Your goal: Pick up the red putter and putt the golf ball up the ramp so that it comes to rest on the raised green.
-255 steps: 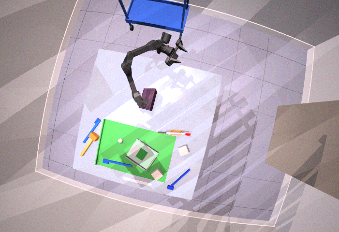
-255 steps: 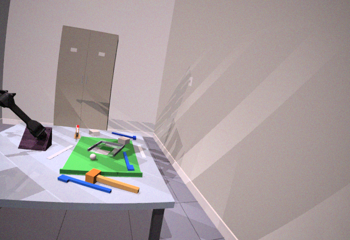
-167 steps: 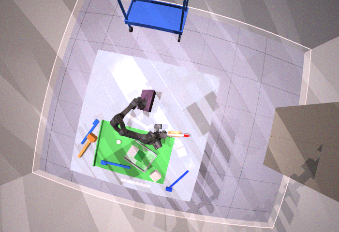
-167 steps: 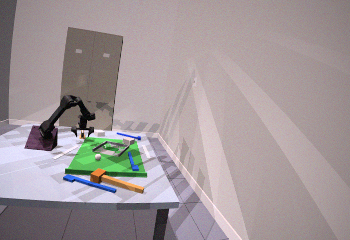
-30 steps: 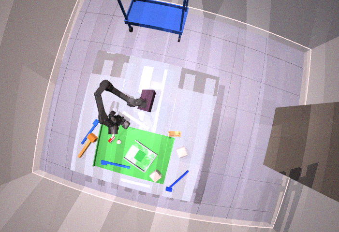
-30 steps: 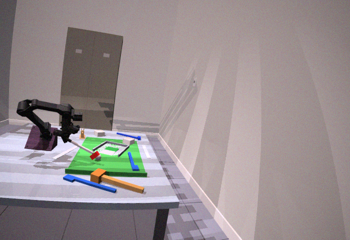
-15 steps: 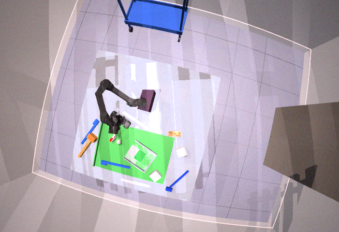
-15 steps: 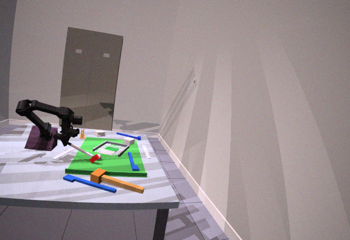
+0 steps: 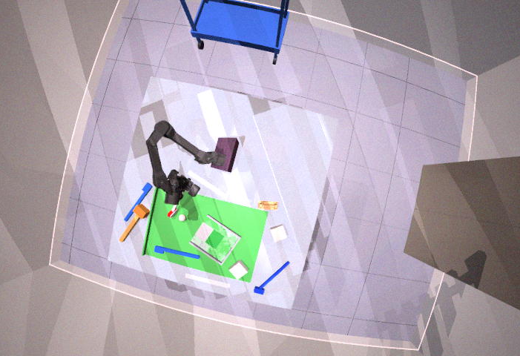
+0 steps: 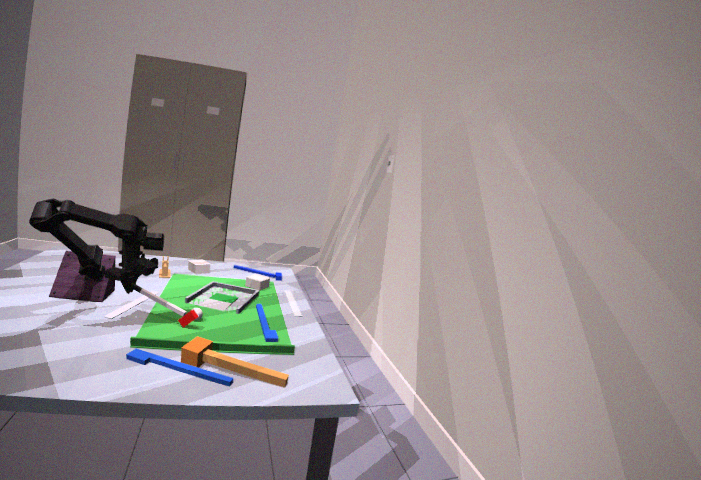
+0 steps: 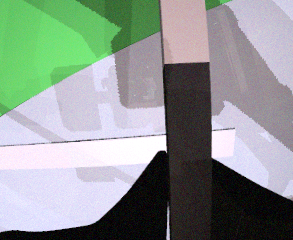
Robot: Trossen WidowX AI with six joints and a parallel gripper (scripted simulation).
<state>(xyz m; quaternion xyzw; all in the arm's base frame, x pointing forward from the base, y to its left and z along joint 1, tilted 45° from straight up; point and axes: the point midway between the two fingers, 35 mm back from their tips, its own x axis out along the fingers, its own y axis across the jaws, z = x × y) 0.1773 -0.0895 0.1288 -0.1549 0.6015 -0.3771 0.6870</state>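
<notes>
Now: the red putter 110 mm ahead of my gripper tip, 40 mm to the right of it and 10 mm below it. Also, from my gripper tip: white golf ball: 230 mm ahead, 50 mm below, 10 mm to the right; then blue putter: 630 mm to the left, 470 mm ahead, 60 mm below.
</notes>
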